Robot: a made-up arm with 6 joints. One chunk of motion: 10 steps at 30 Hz.
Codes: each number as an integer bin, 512 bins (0 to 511) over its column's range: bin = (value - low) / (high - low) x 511, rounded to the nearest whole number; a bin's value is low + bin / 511 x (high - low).
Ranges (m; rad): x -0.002..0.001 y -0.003..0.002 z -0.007..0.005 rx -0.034..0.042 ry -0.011..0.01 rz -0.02..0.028
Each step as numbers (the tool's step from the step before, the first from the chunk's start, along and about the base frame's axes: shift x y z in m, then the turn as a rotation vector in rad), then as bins.
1 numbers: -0.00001 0.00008 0.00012 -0.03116 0.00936 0.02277
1 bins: 339 315 303 19 495 455
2 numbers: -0.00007 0.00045 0.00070 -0.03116 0.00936 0.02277
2 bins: 329 353 328 19 495 455
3 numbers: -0.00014 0.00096 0.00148 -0.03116 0.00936 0.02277
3 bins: 317 405 361 19 495 455
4 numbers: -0.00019 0.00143 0.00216 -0.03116 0.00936 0.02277
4 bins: 308 453 390 19 495 455
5 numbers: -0.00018 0.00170 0.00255 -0.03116 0.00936 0.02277
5 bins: 310 480 407 19 495 455
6 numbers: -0.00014 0.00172 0.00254 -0.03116 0.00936 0.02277
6 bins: 317 482 406 19 495 455
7 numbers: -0.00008 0.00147 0.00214 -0.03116 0.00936 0.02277
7 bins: 327 457 389 19 495 455
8 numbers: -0.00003 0.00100 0.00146 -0.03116 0.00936 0.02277
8 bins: 336 409 360 19 495 455
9 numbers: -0.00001 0.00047 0.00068 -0.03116 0.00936 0.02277
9 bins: 339 355 327 19 495 455
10 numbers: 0.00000 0.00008 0.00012 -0.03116 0.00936 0.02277
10 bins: 341 315 303 19 495 455
